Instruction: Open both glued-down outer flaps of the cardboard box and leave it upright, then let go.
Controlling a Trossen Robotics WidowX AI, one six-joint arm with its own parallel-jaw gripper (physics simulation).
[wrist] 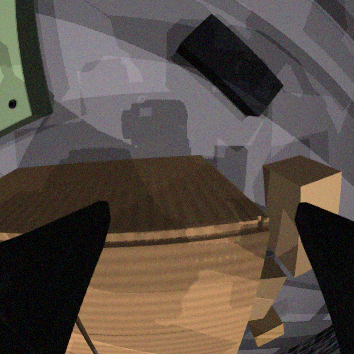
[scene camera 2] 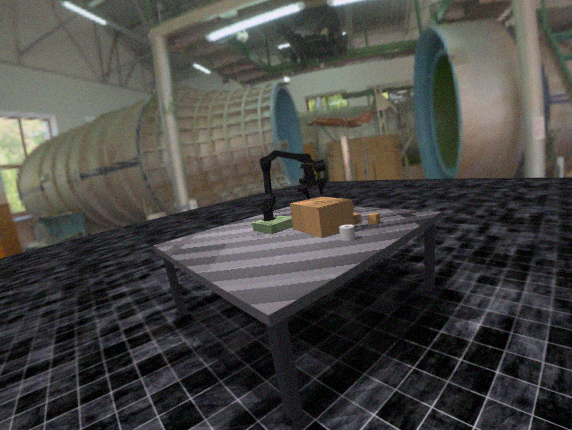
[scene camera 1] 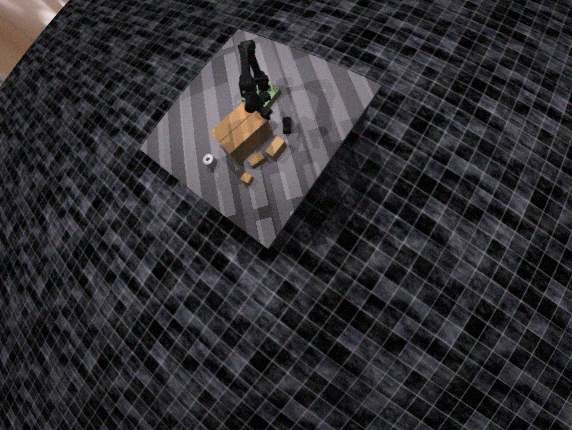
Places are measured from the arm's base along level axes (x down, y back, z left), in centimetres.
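Pixels of known places: gripper, between the fingertips: (wrist: pixel 206 212) (scene camera 2: pixel 315 197); arm's base, origin of its link: (scene camera 2: pixel 269 219) (scene camera 1: pixel 264 88).
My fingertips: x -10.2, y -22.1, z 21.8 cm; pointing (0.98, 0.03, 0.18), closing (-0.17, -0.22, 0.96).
Observation:
Ahead of a thing's pixels: the offset from my fingertips to its top centre. Level surfaces: height alone.
The cardboard box @[dx -0.2, dy -13.9, dz -10.6 cm] (scene camera 1: pixel 243 134) (scene camera 2: pixel 320 218) (wrist: pixel 175 280) stands upright on the table, its two outer flaps lying shut across the top with a seam between them. In the wrist view a thin dark gap runs along the near flap edge above the shaded side wall. My gripper (scene camera 1: pixel 268 115) (scene camera 2: pixel 314 194) (wrist: pixel 206 212) is open and empty, pointing down above the box's end nearest the arm base. In the wrist view its fingers stand wide apart, the left one over the box and the right one over a wooden block beside it. Inner flaps are hidden.
A black block @[dx +12.0, dy +7.5, dz +8.0 cm] (scene camera 1: pixel 286 125) (wrist: pixel 230 65), the green base plate (scene camera 1: pixel 274 93) (scene camera 2: pixel 272 225) (wrist: pixel 7 65) and three wooden blocks @[dx +7.4, dy -10.4, dz +13.5 cm] (scene camera 1: pixel 275 148) @[dx +10.4, dy -22.3, dz +6.8 cm] (scene camera 1: pixel 256 160) @[dx +10.4, dy -35.5, dz +9.6 cm] (scene camera 1: pixel 246 178) stand around the box. A white roll @[dx +9.2, dy -39.9, dz -20.0 cm] (scene camera 1: pixel 212 164) (scene camera 2: pixel 346 234) stands near its far end on the striped table @[dx +15.4 cm] (scene camera 1: pixel 175 125) (scene camera 2: pixel 250 275).

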